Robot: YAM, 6 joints.
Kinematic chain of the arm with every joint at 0, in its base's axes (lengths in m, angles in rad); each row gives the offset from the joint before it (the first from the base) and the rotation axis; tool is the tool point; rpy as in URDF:
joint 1: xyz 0 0 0.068 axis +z
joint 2: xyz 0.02 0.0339 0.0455 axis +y
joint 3: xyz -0.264 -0.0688 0 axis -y
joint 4: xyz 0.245 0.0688 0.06 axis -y
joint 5: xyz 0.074 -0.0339 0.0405 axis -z
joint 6: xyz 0.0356 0 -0.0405 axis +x
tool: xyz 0 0 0 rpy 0 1.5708 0
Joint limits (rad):
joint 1: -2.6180..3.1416
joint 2: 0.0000..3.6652
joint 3: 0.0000..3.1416
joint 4: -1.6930..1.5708
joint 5: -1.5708..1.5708
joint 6: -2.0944..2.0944
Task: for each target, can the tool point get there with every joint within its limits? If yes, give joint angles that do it. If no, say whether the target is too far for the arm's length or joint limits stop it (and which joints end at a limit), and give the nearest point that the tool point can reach.
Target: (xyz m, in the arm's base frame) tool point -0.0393 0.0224 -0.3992
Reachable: no: joint limits stop it (at a limit: joint 2) | nearest point -0.0679 0.0387 -0.3376 | short by 0.070 m
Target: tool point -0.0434 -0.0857 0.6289
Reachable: yes | joints 1.3265 0.7074 1.7846 0.2596 -0.6436 1.6227
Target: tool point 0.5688 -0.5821 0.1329
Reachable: no: too far | nearest point 0.4512 -0.4618 0.1288 | short by 0.168 m
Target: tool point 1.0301 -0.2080 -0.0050
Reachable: no: too far | nearest point 0.6290 -0.1270 0.0420 | short by 0.412 m
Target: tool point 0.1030 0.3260 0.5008
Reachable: yes | joints 1.3305 1.7472 2.2612 -0.9763 0.6807 -1.4407
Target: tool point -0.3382 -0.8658 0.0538
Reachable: no: too far | nearest point -0.2345 -0.6003 0.0725 | short by 0.286 m
